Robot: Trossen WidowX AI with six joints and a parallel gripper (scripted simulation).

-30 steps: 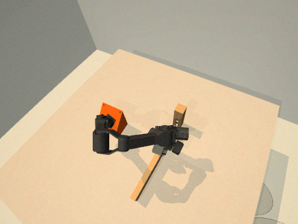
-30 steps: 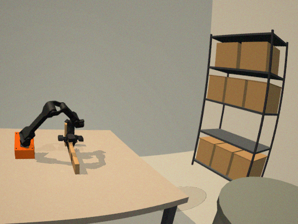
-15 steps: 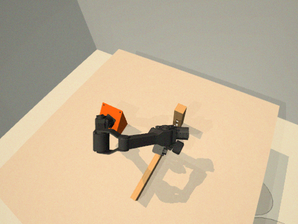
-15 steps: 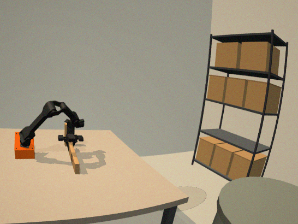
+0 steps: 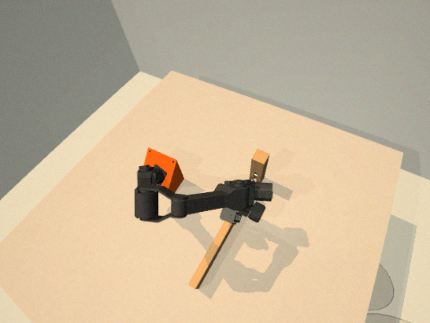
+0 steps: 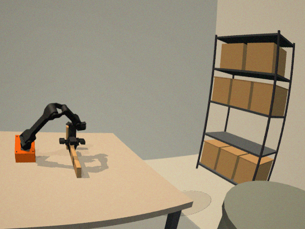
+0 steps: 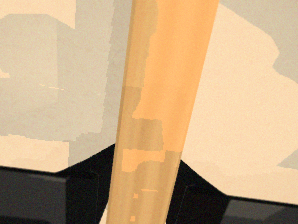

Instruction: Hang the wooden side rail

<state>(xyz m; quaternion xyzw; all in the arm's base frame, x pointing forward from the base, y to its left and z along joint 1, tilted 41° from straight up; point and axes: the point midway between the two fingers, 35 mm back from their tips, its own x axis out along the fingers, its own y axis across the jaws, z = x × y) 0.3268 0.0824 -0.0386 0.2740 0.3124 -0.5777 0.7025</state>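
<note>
Right now the headboard post is 170 mm to the left of my gripper tip, 40 mm above it and 20 mm behind it.
</note>
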